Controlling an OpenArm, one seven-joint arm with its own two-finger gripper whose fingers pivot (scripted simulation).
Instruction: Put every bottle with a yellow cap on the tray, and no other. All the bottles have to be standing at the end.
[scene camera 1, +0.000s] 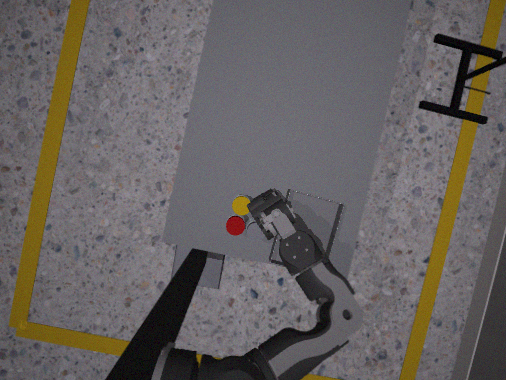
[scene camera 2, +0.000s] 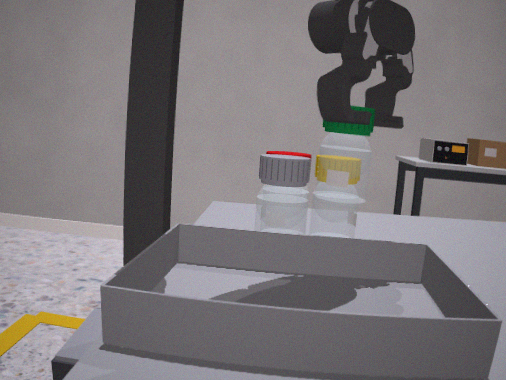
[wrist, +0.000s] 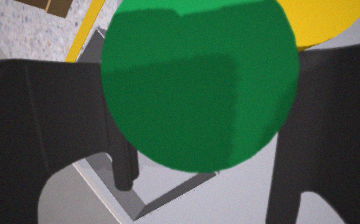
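There's a grey tray (scene camera 2: 295, 271), and you'd find the tray in the wrist view too (wrist: 157, 186). I can see a green-capped bottle (scene camera 2: 344, 161), and the wrist view shows that green-capped bottle as well (wrist: 198, 94). I'm also seeing a yellow-capped bottle (scene camera 2: 325, 220), a grey-capped bottle (scene camera 2: 281, 206) and a dark post (scene camera 2: 154, 63). My gripper (scene camera 2: 364, 125) is there too, and the wrist view also shows my gripper (wrist: 196, 132).
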